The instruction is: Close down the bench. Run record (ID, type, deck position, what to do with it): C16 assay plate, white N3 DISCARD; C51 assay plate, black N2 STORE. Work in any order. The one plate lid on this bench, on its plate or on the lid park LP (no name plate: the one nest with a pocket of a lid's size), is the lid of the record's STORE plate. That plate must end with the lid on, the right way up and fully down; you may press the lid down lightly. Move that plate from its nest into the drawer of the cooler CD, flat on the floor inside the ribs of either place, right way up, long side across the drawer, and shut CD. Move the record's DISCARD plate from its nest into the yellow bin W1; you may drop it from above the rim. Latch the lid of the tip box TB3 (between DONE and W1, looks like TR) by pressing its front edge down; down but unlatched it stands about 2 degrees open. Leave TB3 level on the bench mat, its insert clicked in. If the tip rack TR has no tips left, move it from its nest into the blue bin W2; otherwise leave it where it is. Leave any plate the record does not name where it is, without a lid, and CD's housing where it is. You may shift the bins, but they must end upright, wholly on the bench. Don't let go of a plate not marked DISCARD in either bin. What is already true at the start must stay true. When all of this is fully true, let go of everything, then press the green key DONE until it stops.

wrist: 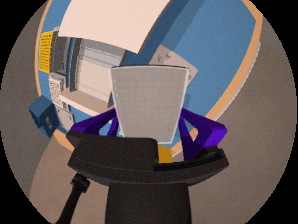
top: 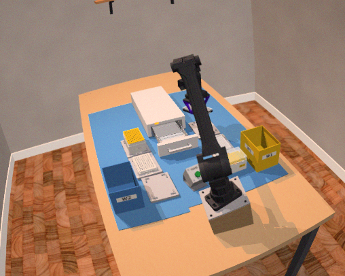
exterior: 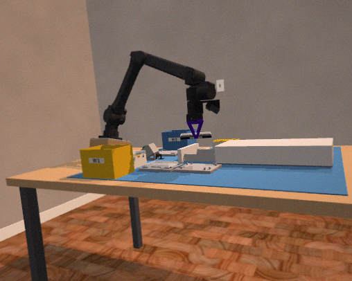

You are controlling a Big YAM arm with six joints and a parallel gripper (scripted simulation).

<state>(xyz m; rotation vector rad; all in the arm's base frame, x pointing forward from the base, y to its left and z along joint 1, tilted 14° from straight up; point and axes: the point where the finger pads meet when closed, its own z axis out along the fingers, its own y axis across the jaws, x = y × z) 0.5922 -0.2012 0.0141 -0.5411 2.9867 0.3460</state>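
Right now my hand is 1 cm short of the cooler drawer, 15 cm to the right of it and 11 cm above it. Also, from my hand: cooler CD 14 cm ahead, 14 cm to the left, 11 cm below; then plate lid right at my hand; then black plate right at my hand.
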